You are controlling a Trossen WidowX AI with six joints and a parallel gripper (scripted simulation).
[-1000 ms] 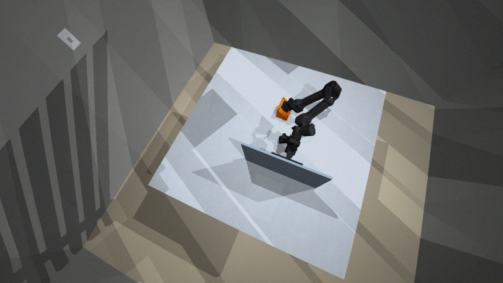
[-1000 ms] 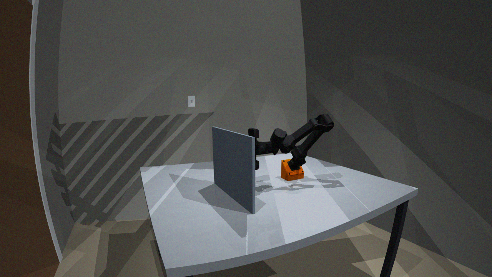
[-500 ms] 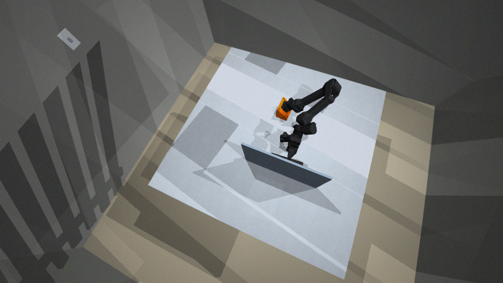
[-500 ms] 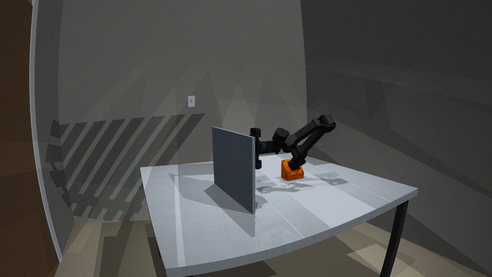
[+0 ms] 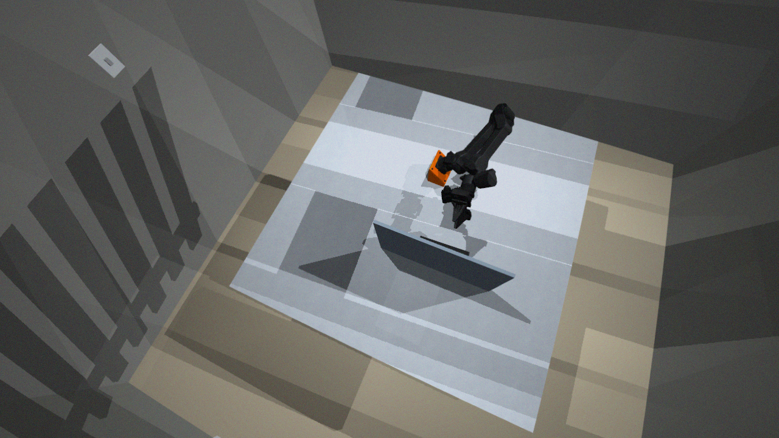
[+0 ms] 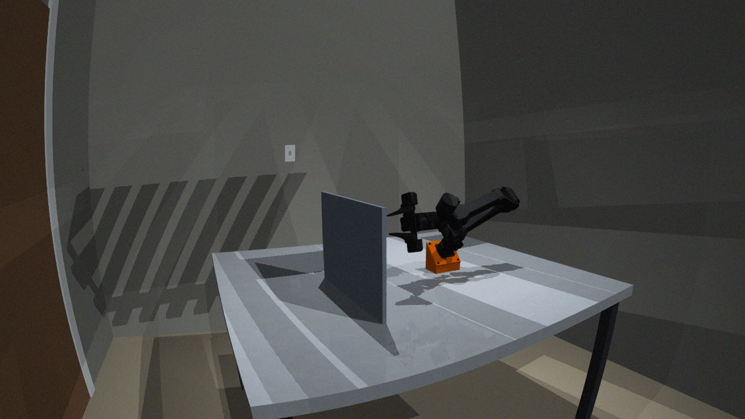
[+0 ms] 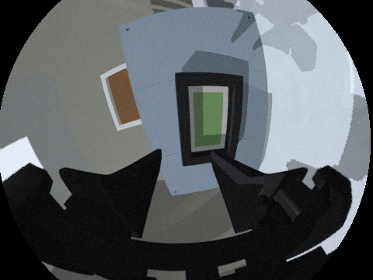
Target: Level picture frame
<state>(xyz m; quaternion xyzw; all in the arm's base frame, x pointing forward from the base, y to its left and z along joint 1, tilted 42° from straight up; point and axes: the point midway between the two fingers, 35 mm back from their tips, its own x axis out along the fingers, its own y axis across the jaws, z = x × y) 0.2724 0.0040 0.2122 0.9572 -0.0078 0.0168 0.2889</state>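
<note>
Now: the picture frame 11 cm ahead of my gripper tip and 5 cm below it. Also, from my gripper tip: grey wall panel 12 cm ahead, 1 cm to the right, 7 cm below.
</note>
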